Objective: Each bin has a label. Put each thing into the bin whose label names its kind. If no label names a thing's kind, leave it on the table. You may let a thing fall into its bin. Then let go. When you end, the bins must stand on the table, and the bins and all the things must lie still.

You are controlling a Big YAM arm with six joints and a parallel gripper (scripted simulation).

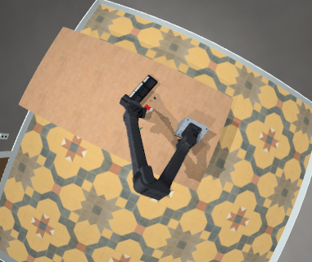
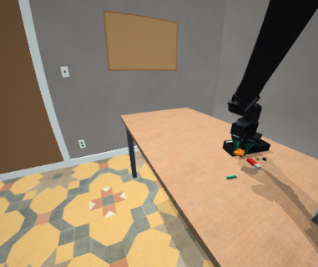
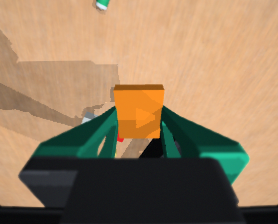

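The yellow nut is 20 mm behind my hand, 140 mm to the right of it and 70 mm below it. The rest, counted from my hand: orange block: 10 mm below; then black nut: 40 mm behind, 170 mm to the right, 70 mm below; then green battery: 50 mm behind, 90 mm to the left, 70 mm below.
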